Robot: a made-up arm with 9 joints.
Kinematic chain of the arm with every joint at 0, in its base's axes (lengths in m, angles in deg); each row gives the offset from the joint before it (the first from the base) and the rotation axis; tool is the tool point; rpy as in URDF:
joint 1: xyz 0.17 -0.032 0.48 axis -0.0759 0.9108 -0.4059
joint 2: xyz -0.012 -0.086 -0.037 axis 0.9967 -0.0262 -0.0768
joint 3: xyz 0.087 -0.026 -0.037 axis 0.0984 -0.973 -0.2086
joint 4: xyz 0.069 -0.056 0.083 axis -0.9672 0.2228 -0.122
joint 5: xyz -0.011 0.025 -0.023 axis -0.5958 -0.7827 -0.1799
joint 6: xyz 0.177 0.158 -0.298 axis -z
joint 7: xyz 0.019 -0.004 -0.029 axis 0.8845 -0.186 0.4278
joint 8: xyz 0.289 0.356 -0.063 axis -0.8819 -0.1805 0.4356
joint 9: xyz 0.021 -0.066 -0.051 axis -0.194 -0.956 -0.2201
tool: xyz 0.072 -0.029 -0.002 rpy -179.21 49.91 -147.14
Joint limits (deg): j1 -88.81..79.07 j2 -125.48..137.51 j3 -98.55..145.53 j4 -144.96..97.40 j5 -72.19..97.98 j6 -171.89..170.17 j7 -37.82..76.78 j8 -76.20..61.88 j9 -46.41..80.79
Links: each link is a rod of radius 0.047 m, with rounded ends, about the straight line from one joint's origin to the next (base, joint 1, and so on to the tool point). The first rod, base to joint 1, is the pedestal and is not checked.
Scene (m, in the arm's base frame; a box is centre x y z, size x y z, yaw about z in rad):
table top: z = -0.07
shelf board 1: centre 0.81 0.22 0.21 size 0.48 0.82 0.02 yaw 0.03
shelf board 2: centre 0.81 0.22 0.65 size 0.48 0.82 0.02 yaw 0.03
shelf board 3: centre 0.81 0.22 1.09 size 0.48 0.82 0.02 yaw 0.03
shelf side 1: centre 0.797 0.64 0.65 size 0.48 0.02 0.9 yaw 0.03
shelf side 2: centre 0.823 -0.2 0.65 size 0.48 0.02 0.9 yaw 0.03
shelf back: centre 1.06 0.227 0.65 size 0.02 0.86 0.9 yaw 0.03
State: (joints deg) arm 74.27 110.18 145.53 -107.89 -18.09 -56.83 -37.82 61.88 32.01
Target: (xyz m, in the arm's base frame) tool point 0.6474 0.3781 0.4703
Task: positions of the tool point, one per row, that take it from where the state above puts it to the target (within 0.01 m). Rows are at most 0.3 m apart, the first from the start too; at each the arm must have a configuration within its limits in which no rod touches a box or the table.
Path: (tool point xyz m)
1: 0.6038 0.4117 0.9006
2: 0.3693 0.3630 0.8549
3: 0.1980 0.5388 0.8660
4: 0.0376 0.5902 0.9019
5: -0.0245 0.5593 0.9609
6: 0.0376 0.5098 0.9877
7: 0.1756 0.4769 0.9181
8: 0.3014 0.4455 0.7308
9: 0.3443 0.3690 0.4702
10: 0.4861 0.4154 0.4839
11: 0.6474 0.3781 0.4703

